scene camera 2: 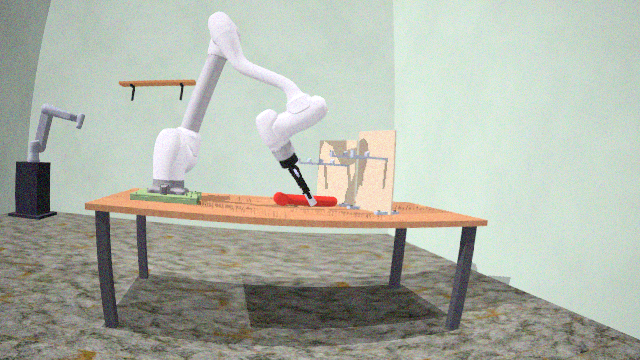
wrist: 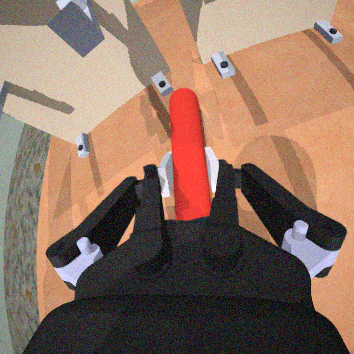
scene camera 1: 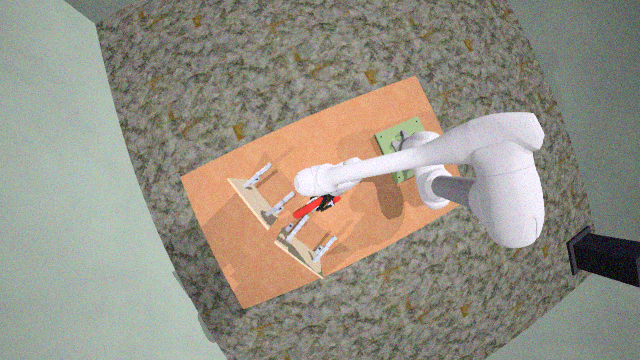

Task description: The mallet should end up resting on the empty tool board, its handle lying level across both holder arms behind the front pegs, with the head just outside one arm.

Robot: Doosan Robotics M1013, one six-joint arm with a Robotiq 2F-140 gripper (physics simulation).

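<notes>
A red mallet lies low at the table top, its handle pointing toward the gap between two tan boards and its thicker head at the robot's side. My gripper is shut on the handle, a pad on each side. The head is hidden behind the gripper in the wrist view. The upper board and the lower board stand upright, each with two grey holder arms. No tool shows on either pair of arms.
The wooden table carries the boards and the green base plate. Small grey feet stand at the boards' bottoms, close to the handle's end. A wall shelf and a dark pedestal are farther off.
</notes>
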